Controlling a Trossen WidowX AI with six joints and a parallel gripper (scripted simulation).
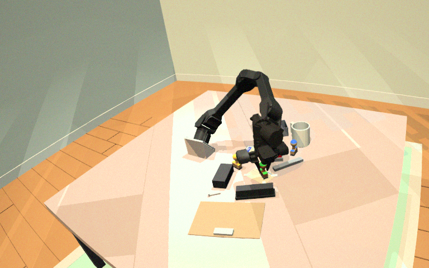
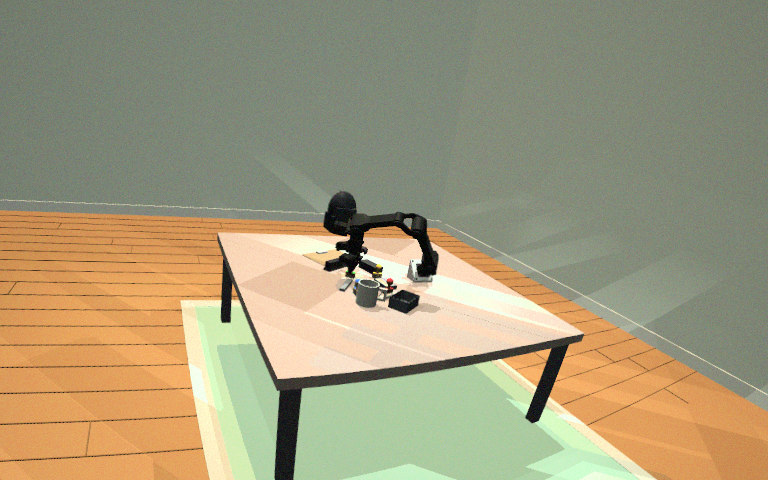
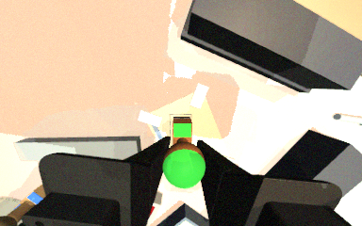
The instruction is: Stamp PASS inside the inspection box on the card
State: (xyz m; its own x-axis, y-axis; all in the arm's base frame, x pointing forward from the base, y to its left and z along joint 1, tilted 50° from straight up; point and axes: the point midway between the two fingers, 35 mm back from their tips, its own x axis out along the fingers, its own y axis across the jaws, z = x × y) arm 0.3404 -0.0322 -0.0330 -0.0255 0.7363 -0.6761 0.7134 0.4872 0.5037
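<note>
Now: gripper tip right at the green-knobbed stamp. The rest, counted from my gripper tip: grey bar (100 mm to the left, 60 mm ahead, 20 mm below); cream card (20 mm below, 10 mm behind); black bar (110 mm to the right, 20 mm ahead, 10 mm below).
</note>
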